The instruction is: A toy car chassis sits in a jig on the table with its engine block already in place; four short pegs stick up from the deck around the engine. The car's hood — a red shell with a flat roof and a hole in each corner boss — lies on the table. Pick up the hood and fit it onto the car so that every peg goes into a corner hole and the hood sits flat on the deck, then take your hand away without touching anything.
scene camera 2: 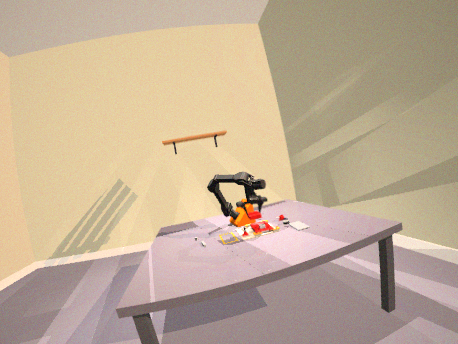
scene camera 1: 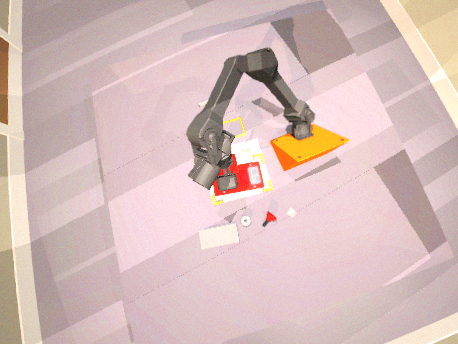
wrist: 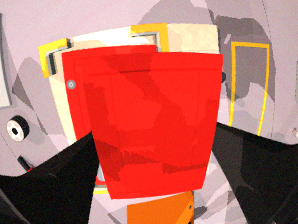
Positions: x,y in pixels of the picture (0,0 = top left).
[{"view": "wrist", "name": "my gripper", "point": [154,132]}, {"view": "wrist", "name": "red hood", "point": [153,115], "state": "held by my gripper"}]
